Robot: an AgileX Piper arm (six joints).
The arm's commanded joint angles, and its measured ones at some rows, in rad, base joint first. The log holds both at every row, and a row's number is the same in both.
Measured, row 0:
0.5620 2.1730 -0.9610 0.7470 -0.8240 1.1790
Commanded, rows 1 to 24:
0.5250 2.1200 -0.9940 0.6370 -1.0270 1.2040
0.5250 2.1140 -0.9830 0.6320 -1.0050 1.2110
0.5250 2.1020 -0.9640 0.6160 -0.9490 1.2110
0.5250 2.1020 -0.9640 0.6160 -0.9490 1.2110
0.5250 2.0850 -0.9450 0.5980 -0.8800 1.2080
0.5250 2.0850 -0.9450 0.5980 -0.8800 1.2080
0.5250 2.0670 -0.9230 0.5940 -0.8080 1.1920
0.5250 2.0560 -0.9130 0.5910 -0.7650 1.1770
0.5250 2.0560 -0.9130 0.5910 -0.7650 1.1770
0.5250 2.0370 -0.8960 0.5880 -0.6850 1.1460
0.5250 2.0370 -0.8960 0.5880 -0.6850 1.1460
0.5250 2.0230 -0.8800 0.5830 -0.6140 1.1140
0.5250 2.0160 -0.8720 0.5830 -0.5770 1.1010
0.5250 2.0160 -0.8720 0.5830 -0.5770 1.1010
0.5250 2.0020 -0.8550 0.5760 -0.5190 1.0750
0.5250 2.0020 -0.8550 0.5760 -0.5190 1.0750
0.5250 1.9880 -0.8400 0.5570 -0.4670 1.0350
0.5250 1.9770 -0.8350 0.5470 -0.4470 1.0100
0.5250 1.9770 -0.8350 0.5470 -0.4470 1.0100
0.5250 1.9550 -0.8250 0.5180 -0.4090 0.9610
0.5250 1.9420 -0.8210 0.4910 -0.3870 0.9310
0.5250 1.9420 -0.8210 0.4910 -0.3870 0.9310
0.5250 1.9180 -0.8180 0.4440 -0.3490 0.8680
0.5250 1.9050 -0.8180 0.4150 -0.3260 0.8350
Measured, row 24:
0.5280 1.9350 -0.8210 0.4710 -0.3640 0.9050
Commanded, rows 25 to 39:
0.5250 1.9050 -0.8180 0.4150 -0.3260 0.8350
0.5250 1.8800 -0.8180 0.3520 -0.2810 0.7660
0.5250 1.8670 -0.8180 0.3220 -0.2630 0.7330
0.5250 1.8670 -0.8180 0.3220 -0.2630 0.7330
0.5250 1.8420 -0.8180 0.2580 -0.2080 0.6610
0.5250 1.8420 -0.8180 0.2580 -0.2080 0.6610
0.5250 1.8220 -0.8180 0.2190 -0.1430 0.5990
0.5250 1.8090 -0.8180 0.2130 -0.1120 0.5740
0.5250 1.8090 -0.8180 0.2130 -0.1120 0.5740
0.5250 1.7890 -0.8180 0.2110 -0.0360 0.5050
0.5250 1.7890 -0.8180 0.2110 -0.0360 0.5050
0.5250 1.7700 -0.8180 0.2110 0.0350 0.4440
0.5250 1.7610 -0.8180 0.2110 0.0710 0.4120
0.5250 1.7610 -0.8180 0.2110 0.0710 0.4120
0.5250 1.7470 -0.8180 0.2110 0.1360 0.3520
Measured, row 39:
0.5280 1.7750 -0.8200 0.2250 0.0380 0.4520
